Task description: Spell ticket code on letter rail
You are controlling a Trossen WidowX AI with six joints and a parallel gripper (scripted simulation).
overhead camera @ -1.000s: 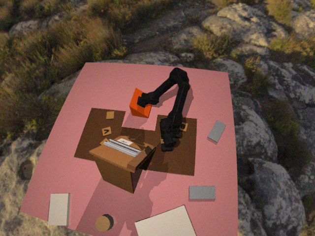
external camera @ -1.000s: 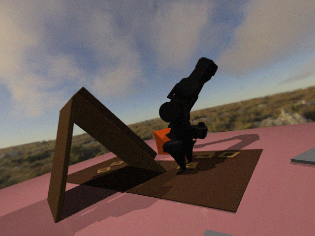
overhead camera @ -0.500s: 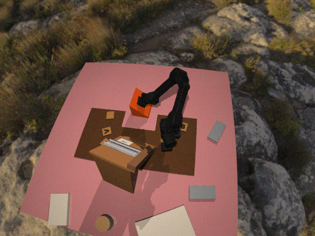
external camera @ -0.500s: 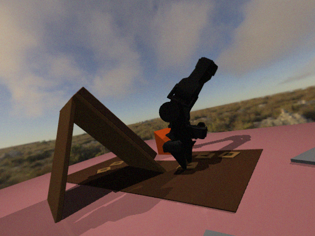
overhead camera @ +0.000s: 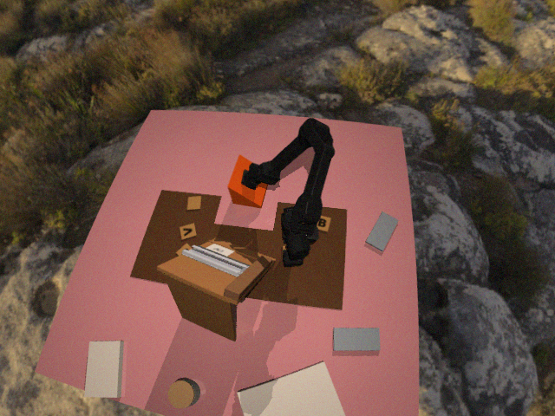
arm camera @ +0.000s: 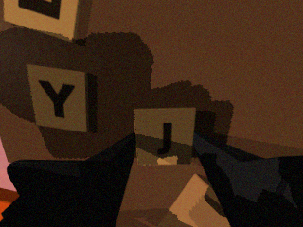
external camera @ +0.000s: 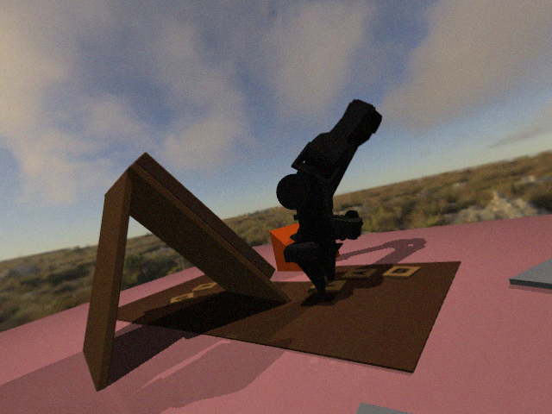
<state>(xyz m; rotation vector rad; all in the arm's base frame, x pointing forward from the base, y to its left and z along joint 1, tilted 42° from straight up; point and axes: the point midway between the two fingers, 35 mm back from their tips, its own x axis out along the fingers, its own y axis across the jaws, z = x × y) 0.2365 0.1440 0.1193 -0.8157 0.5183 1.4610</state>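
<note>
Right now my gripper tip is 70 mm short of the white ticket, 230 mm to the left of it and 70 mm below it. From my gripper tip the other things lie so: brown mat 30 mm behind, 190 mm to the right, 10 mm below; white block 520 mm ahead, 570 mm to the right.
</note>
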